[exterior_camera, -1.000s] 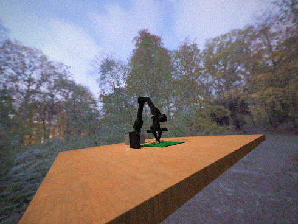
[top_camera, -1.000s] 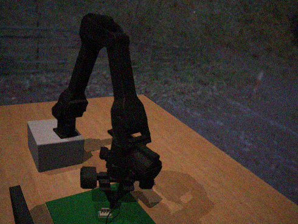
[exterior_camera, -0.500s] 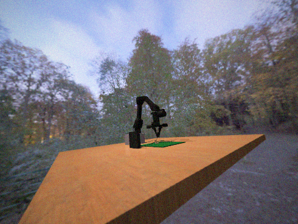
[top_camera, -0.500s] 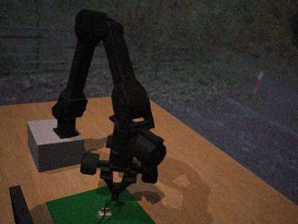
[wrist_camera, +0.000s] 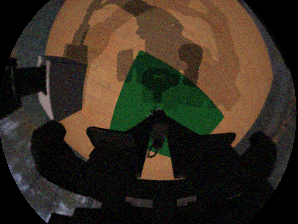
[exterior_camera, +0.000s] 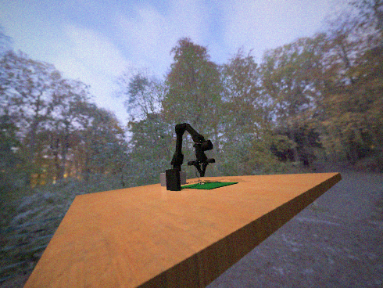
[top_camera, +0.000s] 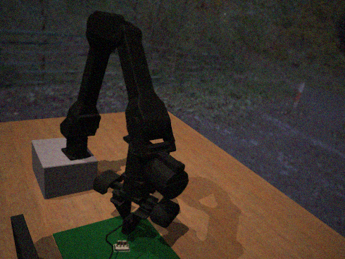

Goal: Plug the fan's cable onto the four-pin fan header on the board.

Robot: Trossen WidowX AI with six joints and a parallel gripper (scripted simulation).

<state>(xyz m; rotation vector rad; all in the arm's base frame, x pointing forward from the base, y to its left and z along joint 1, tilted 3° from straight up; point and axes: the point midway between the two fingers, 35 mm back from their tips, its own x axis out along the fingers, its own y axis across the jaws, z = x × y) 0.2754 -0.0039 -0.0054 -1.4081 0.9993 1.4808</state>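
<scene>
Right now my gripper tip is 1 cm short of the four-pin fan header, 2 cm to the left of it and 6 cm above it. Also, from my gripper tip: fan body (3 cm behind, 22 cm to the right); fan plug (1 cm to the right, 1 cm above); green board (6 cm ahead, 4 cm to the right, 8 cm below).
</scene>
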